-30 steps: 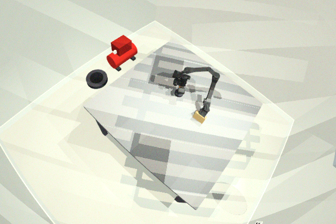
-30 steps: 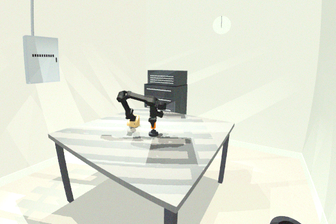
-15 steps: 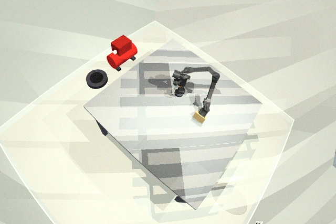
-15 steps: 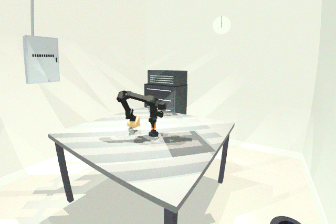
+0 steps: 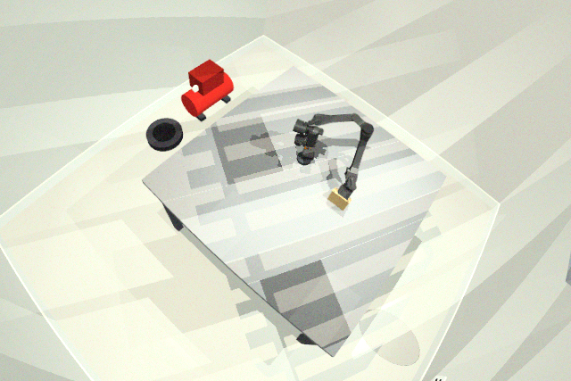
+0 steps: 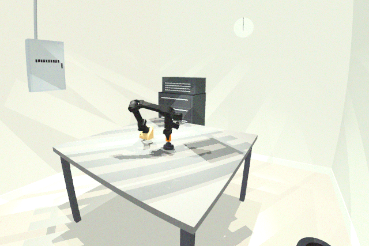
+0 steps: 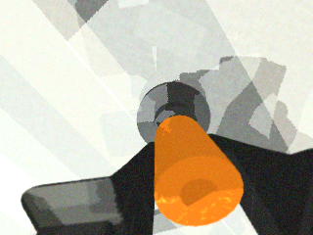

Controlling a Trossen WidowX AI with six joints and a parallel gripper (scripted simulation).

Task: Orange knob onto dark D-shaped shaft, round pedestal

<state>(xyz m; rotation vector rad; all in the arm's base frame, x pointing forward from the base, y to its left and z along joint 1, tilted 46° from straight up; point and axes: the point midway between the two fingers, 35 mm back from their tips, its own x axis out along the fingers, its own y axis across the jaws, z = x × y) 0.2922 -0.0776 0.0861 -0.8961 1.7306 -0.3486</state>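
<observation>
Now: the orange knob 2 cm above my gripper tip. Also, from my gripper tip: pedestal 4 cm below.
</observation>
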